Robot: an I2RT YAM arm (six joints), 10 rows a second.
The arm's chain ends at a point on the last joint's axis. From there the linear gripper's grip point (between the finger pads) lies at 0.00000 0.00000 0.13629 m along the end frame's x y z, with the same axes.
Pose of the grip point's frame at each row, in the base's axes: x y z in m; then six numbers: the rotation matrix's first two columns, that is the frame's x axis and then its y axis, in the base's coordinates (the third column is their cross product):
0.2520 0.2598 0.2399 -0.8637 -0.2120 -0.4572 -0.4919 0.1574 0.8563
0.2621 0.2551 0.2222 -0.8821 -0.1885 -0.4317 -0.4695 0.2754 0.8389
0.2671 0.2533 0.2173 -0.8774 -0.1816 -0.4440 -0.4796 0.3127 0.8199
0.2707 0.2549 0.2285 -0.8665 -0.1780 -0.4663 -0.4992 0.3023 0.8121
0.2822 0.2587 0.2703 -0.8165 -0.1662 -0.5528 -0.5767 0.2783 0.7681
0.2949 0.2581 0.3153 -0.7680 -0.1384 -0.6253 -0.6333 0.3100 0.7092
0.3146 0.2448 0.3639 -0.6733 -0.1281 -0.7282 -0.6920 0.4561 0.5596
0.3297 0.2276 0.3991 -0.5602 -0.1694 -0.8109 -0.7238 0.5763 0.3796
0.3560 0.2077 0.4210 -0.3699 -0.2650 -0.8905 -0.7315 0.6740 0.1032
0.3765 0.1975 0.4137 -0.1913 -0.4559 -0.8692 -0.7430 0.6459 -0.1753
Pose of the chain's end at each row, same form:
0.2669 0.1284 0.2726 -0.8637 -0.2120 -0.4572 -0.4919 0.1574 0.8563
0.2674 0.1266 0.2674 -0.8821 -0.1885 -0.4317 -0.4695 0.2754 0.8389
0.2685 0.1262 0.2666 -0.8774 -0.1816 -0.4440 -0.4796 0.3127 0.8199
0.2712 0.1273 0.2763 -0.8665 -0.1780 -0.4663 -0.4992 0.3023 0.8121
0.2786 0.1298 0.3143 -0.8165 -0.1662 -0.5528 -0.5767 0.2783 0.7681
0.2819 0.1299 0.3597 -0.7680 -0.1384 -0.6253 -0.6333 0.3100 0.7092
0.2791 0.1248 0.4178 -0.6733 -0.1281 -0.7282 -0.6920 0.4561 0.5596
0.2748 0.1186 0.4598 -0.5602 -0.1694 -0.8109 -0.7238 0.5763 0.3796
0.2779 0.1137 0.4814 -0.3699 -0.2650 -0.8905 -0.7315 0.6740 0.1032
0.2891 0.1141 0.4767 -0.1913 -0.4559 -0.8692 -0.7430 0.6459 -0.1753

